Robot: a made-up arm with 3 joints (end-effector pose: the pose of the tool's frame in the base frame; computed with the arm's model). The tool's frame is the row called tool.
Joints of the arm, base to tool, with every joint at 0 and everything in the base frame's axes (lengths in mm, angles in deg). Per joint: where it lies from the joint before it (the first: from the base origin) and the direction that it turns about. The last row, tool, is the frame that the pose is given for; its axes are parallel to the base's.
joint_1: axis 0 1 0 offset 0 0 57
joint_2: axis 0 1 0 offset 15 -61 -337
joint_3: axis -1 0 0 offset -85 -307 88
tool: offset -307 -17 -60
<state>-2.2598 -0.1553 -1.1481</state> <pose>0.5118 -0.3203 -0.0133 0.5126 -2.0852 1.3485</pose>
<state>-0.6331 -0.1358 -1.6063</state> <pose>-0.1211 -0.3074 -0.4258 1.5191 -0.5932 0.6146</pose>
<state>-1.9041 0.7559 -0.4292</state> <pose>0.1287 -0.3585 -0.1653 0.3807 -1.1297 0.2462</pose>
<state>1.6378 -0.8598 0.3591</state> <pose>-0.5899 -0.4050 0.3667 -0.3407 0.7695 0.1397</pose>
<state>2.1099 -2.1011 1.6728</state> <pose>-0.6879 -0.4260 0.3316 -1.6728 0.0066 0.0074</pose>
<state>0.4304 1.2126 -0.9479</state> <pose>-0.0596 -0.3292 0.1326 0.7189 1.5065 -0.7728</pose>
